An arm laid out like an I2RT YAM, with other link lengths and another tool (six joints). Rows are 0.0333 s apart.
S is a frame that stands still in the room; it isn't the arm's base.
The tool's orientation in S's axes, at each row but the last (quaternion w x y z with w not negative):
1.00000, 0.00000, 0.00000, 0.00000
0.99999, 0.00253, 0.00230, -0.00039
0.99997, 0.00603, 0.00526, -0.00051
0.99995, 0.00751, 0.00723, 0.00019
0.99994, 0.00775, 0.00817, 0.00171
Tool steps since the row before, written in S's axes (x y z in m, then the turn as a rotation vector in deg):
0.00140, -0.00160, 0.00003, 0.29, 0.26, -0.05
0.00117, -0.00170, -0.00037, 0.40, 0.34, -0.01
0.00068, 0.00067, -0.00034, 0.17, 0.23, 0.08
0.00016, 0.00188, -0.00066, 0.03, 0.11, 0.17
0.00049, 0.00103, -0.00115, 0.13, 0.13, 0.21
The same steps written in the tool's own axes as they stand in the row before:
0.00140, -0.00160, 0.00003, 0.29, 0.26, -0.05
0.00117, -0.00170, -0.00036, 0.40, 0.34, -0.01
0.00068, 0.00067, -0.00034, 0.17, 0.23, 0.08
0.00017, 0.00187, -0.00069, 0.03, 0.11, 0.17
0.00051, 0.00101, -0.00116, 0.13, 0.13, 0.21

